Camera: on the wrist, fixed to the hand. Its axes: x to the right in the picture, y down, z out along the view.
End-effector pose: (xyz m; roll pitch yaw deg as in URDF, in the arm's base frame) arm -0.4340 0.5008 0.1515 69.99 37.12 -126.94
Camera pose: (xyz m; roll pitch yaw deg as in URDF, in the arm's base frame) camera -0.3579 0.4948 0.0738 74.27 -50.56 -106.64
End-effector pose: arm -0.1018 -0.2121 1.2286 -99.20 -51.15 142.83
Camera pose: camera -0.0156 -0.1777 1.2856 -91.21 38.31 140.38
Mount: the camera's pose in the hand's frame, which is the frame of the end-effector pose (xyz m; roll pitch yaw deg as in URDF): 0.0143 -0.0594 -0.0902 0.39 -7.28 89.48
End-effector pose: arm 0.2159 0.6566 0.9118 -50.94 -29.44 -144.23
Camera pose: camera 0.1387 0.7334 0.9095 -37.94 36.64 -79.87
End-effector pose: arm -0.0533 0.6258 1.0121 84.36 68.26 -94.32
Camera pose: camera 0.0347 0.6772 0.9736 90.98 -21.21 -96.08
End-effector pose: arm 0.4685 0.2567 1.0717 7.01 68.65 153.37
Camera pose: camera 0.5659 0.2615 1.0231 69.59 -4.67 -130.16
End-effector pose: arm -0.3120 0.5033 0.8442 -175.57 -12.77 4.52
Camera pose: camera -0.3230 0.5548 0.9395 -166.54 11.30 -82.34
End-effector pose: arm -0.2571 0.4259 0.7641 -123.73 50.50 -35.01
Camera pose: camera -0.2109 0.3422 0.8163 110.61 35.20 178.02
